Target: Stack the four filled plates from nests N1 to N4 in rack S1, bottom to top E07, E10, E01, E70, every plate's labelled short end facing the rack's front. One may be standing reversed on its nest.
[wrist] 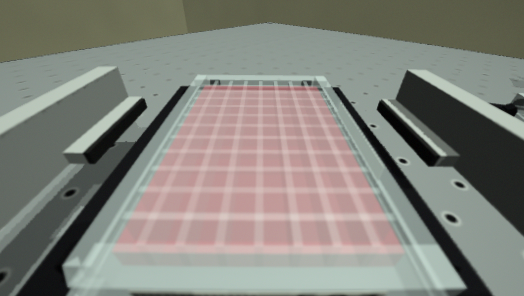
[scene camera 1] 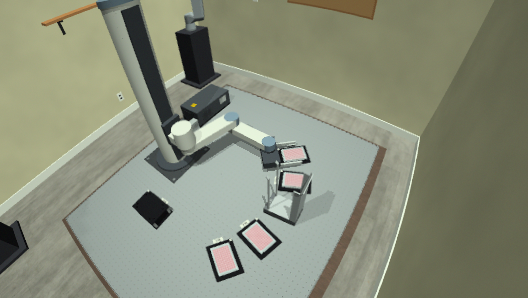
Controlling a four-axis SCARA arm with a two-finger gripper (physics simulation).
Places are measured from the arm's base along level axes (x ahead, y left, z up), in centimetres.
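Pixels of known places: gripper, fingertip midpoint: (wrist: 262, 88) (scene camera 1: 298, 152); arm's base at its link origin: (scene camera 1: 176, 155).
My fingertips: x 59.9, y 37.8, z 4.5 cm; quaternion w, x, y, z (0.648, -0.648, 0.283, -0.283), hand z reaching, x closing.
Ahead of a thing's pixels: the offset from my fingertips to its top centre. "pt": to the spot under its first point. Level surfaces: height alone.
A filled plate with a pink grid {dz -0.6, dx -1.8, dy -1.6 cm} (scene camera 1: 294, 154) (wrist: 260, 165) lies on its black nest at the back right. My gripper (scene camera 1: 293, 154) (wrist: 262, 88) is open, low around this plate, one finger on each side of it, with a gap on both sides. A second plate {dz -0.6, dx +7.4, dy -16.3 cm} (scene camera 1: 292, 180) lies on a nest behind the rack. Two more plates {dz -0.6, dx +9.2, dy -50.9 cm} (scene camera 1: 259, 237) {dz -0.6, dx +3.0, dy -67.5 cm} (scene camera 1: 224, 258) lie on nests at the front. The rack {dz +25.9, dx +11.1, dy -33.3 cm} (scene camera 1: 298, 204), with upright posts and a pale base, holds no plate that I can see. The plate labels are not readable.
A black block-like fixture {dz +3.7, dx -40.6, dy -71.0 cm} (scene camera 1: 152, 208) stands on the left of the perforated table {dz -3.2 cm} (scene camera 1: 190, 230). A dark grey box {pt dz +8.2, dx -65.5, dy -3.1 cm} (scene camera 1: 205, 104) stands behind the arm. The rack's posts rise close to the second plate, near my gripper.
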